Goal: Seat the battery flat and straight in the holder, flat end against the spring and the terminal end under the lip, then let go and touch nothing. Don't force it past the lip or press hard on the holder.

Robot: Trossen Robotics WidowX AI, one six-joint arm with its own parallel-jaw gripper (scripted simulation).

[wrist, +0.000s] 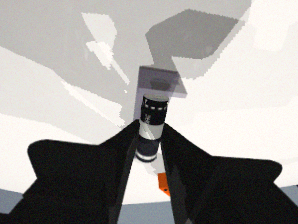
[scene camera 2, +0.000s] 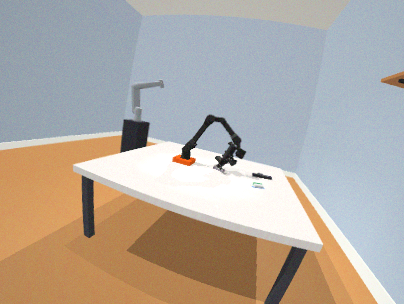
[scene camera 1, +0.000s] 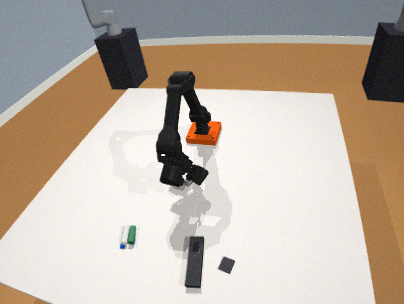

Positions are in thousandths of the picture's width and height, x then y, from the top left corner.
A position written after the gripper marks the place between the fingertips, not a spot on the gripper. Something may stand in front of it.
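Note:
Visible here: a battery (wrist: 515,507), together with the gripper (wrist: 505,560).

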